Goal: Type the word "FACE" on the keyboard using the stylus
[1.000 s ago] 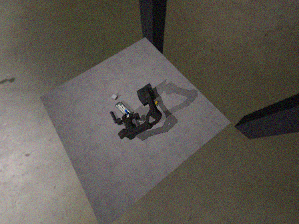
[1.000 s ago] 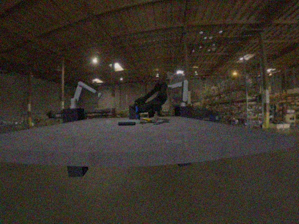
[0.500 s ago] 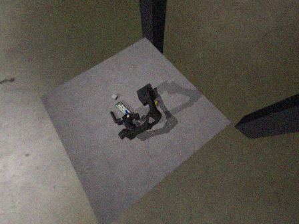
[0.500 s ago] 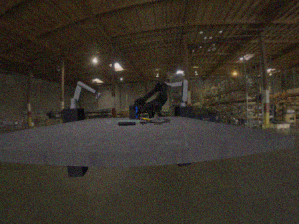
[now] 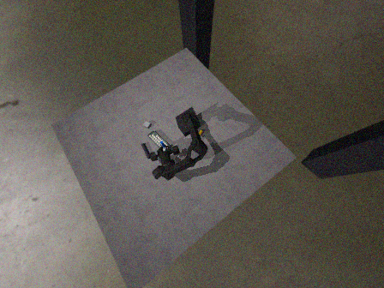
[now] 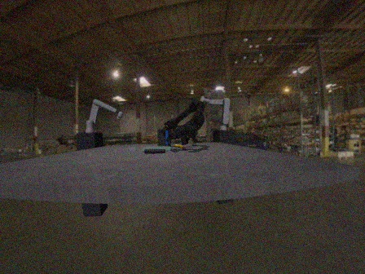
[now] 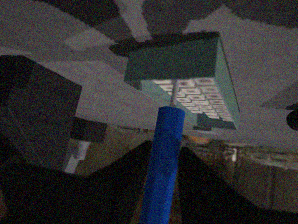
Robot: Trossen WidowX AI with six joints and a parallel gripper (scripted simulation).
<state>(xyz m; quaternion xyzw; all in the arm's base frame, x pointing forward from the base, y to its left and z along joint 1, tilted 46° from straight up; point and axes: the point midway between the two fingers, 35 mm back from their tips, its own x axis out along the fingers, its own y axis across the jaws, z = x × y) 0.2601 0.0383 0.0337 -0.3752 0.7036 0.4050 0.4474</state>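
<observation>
Right now my gripper tip is 12 cm short of the dark flat object, 8 cm to the left of it and 6 cm above it. The rest, counted from my gripper tip: light block: 24 cm to the right, 5 cm below, 2 cm behind; then blue stylus: 1 cm below.
</observation>
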